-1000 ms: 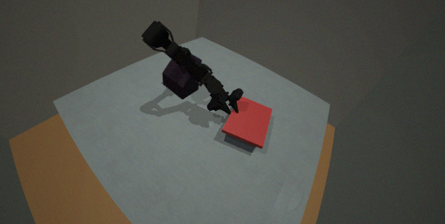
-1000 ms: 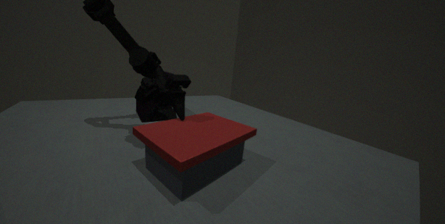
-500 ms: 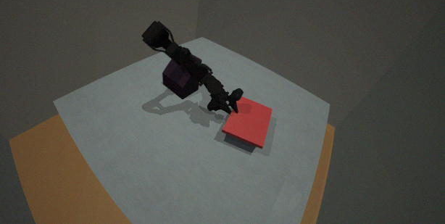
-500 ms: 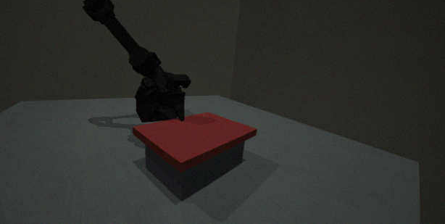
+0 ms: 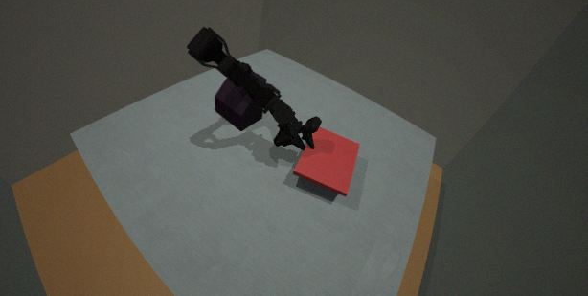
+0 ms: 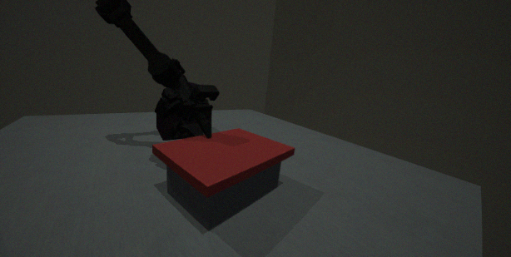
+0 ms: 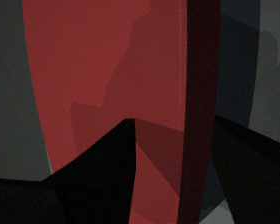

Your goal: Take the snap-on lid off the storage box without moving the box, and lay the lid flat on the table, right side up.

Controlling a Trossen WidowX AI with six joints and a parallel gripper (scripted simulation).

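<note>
Right now my gripper tip is 70 mm short of the red lid, 30 mm to the right of it and 10 mm below it. From my gripper tip the other things lie so: storage box 70 mm ahead, 40 mm below, 30 mm to the left.
</note>
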